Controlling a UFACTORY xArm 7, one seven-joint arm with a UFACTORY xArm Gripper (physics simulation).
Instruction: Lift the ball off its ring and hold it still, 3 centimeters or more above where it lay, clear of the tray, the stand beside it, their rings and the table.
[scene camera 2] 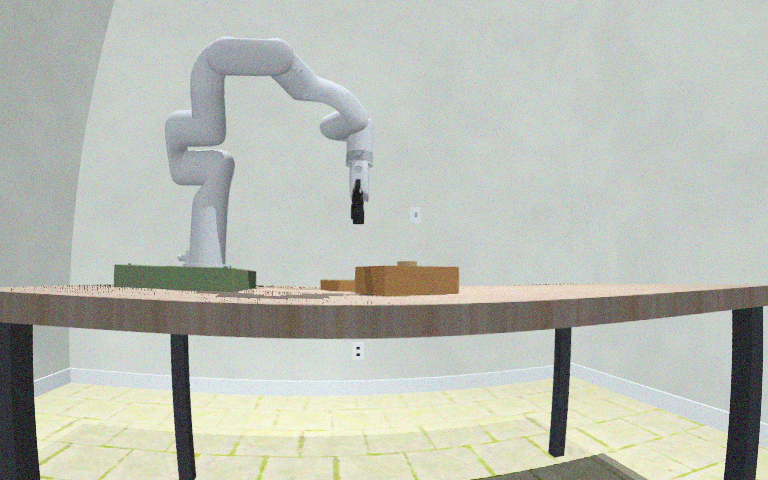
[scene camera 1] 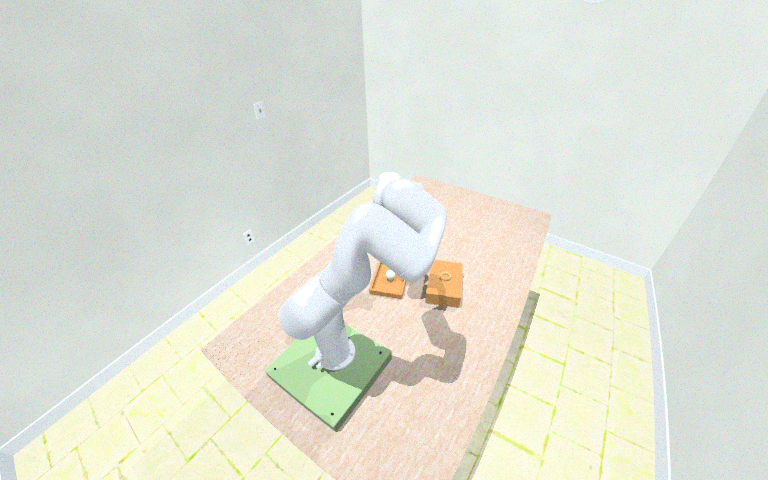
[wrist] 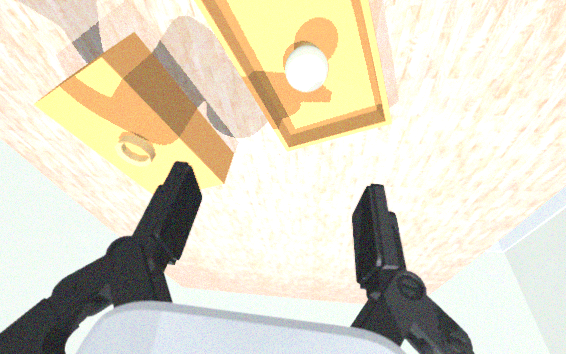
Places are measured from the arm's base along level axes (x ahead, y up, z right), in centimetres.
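Pixels of known places: gripper, fingertip midpoint: (scene camera 2: 357, 221) (wrist: 277, 189); arm's base at its link origin: (scene camera 2: 207, 268) (scene camera 1: 335, 352).
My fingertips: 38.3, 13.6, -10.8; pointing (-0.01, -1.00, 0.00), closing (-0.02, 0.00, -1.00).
Observation:
For each thing: its top centre in the pictures, then the offset to it from my fingertips, as dx, dy, dz. "spot": a spot on its surface instead.
- white ball at its top centre: (wrist: 305, 80) (scene camera 1: 390, 271) +1.2, -13.4, -0.9
- orange tray at its top centre: (wrist: 306, 68) (scene camera 2: 361, 280) (scene camera 1: 390, 275) +1.2, -15.8, -0.9
- tray's edge at a spot on its surface: (scene camera 2: 336, 284) spot: -4.6, -16.8, +8.1
- empty ring at a spot on its surface: (wrist: 136, 149) (scene camera 2: 408, 266) (scene camera 1: 446, 277) spot: +12.4, -12.6, +18.8
A white ball (scene camera 1: 390, 275) (wrist: 306, 68) rests in the orange tray (scene camera 1: 386, 294) (wrist: 337, 129), on its ring, which the ball mostly hides. The tray's edge (scene camera 2: 336, 284) shows behind the stand in scene camera 2. The taller orange stand (scene camera 1: 443, 298) (scene camera 2: 421, 281) (wrist: 165, 90) is beside the tray and bears an empty ring (scene camera 1: 445, 276) (scene camera 2: 406, 263) (wrist: 136, 149). My gripper (scene camera 2: 357, 222) (wrist: 277, 189) is open and empty, pointing down, well above the tray and stand. In the wrist view the ball lies beyond the fingertips. The arm hides the gripper in scene camera 1.
The arm stands on a green base plate (scene camera 1: 334, 410) (scene camera 2: 181, 278) on the wooden table (scene camera 1: 419, 430) (scene camera 2: 509, 311). The arm reaches over the table near the tray and stand. Walls stand beyond the table.

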